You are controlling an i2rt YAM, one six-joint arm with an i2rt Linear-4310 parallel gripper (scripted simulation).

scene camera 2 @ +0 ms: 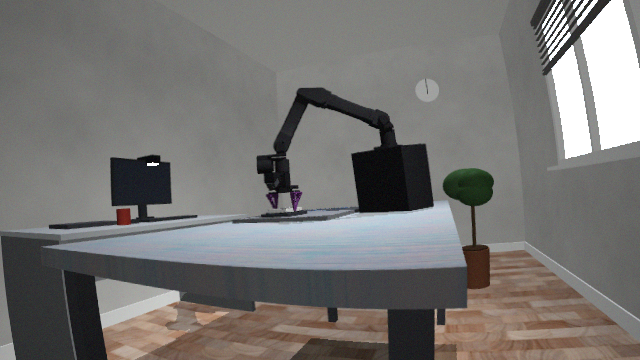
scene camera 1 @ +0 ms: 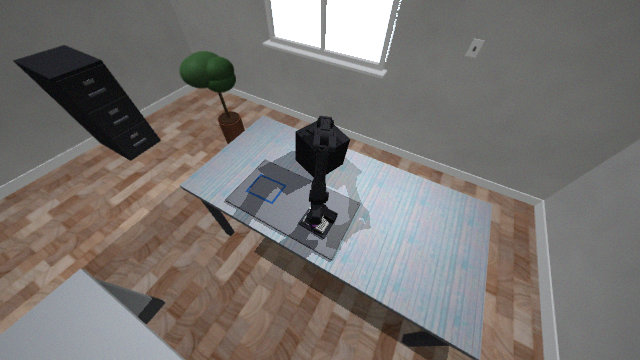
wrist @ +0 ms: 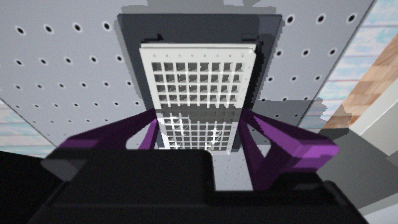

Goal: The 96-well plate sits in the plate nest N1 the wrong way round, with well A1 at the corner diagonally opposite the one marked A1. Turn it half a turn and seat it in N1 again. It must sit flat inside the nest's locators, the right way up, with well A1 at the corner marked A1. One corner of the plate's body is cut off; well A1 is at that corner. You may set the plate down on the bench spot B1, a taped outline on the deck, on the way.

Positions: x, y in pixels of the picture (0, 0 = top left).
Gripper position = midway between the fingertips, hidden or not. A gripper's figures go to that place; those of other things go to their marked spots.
Scene:
My gripper (wrist: 198, 111): 0.13 m from the lens. A white 96-well plate (wrist: 198, 112) is 0.12 m from the lens. A dark plate nest N1 (wrist: 171, 28) is 0.11 m from the lens.

